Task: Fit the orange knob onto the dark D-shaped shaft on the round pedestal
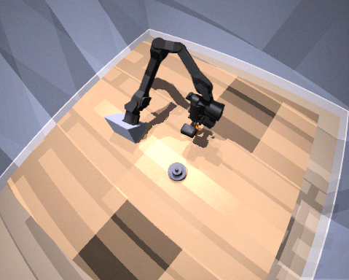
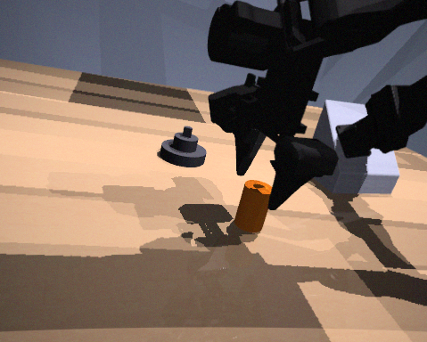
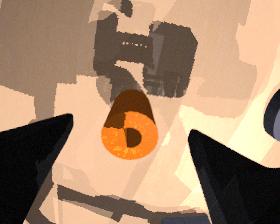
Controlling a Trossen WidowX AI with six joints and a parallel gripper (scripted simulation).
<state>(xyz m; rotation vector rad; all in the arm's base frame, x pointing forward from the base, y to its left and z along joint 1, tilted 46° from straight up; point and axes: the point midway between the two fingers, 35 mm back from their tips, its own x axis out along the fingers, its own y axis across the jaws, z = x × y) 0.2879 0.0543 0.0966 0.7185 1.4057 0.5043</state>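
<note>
Now: gripper tip 2 cm above the orange knob. From my gripper tip the other things lie so: dark pedestal: 22 cm to the right, 2 cm below.
</note>
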